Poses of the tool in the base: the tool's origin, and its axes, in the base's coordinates. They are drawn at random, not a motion.
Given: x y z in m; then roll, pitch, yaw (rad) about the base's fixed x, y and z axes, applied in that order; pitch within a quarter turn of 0, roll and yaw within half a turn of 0.
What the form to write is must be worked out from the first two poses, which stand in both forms.
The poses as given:
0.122 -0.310 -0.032 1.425 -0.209 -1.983
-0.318 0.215 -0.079 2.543 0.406 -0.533
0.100 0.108 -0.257 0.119 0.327 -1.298
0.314 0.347 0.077 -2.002 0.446 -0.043
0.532 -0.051 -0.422 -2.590 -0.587 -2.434
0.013 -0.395 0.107 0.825 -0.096 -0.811
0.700 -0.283 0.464 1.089 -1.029 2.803
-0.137 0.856 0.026 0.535 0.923 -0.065
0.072 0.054 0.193 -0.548 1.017 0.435
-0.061 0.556 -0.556 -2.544 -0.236 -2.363
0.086 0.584 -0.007 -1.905 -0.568 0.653
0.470 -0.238 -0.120 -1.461 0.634 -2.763
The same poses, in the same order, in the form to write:
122 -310 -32 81.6 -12.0 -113.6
-318 215 -79 145.7 23.3 -30.5
100 108 -257 6.8 18.7 -74.4
314 347 77 -114.7 25.6 -2.5
532 -51 -422 -148.4 -33.6 -139.5
13 -395 107 47.3 -5.5 -46.5
700 -283 464 62.4 -59.0 160.6
-137 856 26 30.7 52.9 -3.7
72 54 193 -31.4 58.3 24.9
-61 556 -556 -145.8 -13.5 -135.4
86 584 -7 -109.1 -32.5 37.4
470 -238 -120 -83.7 36.3 -158.3

